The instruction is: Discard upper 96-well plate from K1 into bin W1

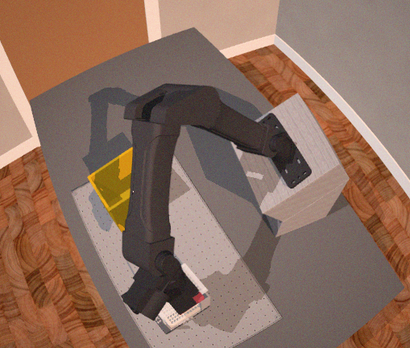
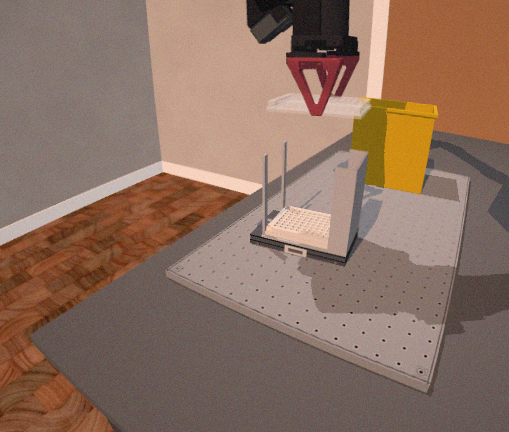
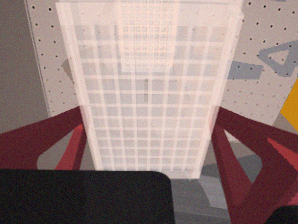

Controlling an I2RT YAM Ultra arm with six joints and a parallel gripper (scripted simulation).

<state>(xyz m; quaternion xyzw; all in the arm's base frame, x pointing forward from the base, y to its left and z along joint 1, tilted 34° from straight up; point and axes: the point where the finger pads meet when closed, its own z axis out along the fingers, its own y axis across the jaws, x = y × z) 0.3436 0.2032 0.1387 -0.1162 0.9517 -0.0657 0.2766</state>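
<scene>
Now: the yellow plastics bin W1 36 cm to the right of my hand and 13 cm below it.
</scene>
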